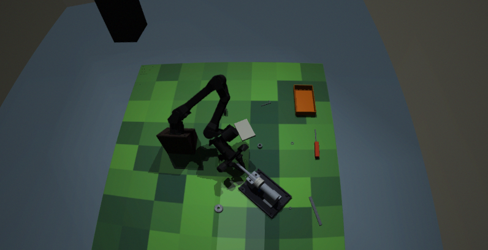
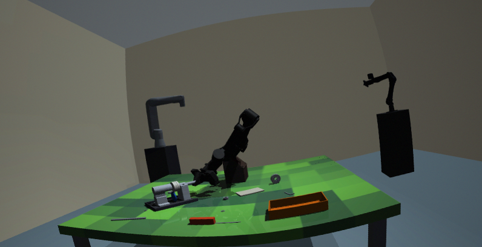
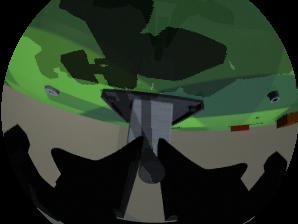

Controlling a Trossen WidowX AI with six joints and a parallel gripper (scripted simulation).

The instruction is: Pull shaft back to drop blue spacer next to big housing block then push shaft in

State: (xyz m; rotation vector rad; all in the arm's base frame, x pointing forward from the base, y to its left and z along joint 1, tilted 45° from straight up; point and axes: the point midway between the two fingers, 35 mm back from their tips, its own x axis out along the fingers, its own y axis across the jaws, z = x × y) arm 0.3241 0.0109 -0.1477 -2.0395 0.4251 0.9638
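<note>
My gripper tip is 100 mm short of the blue spacer, 70 mm to the left of it and 30 mm above it. Also, from my gripper tip: white plate 270 mm to the left, 60 mm below, 40 mm behind; then shaft 30 mm ahead, 20 mm to the right, 20 mm above; then red-handled screwdriver 370 mm ahead, 230 mm to the left, 60 mm below.
</note>
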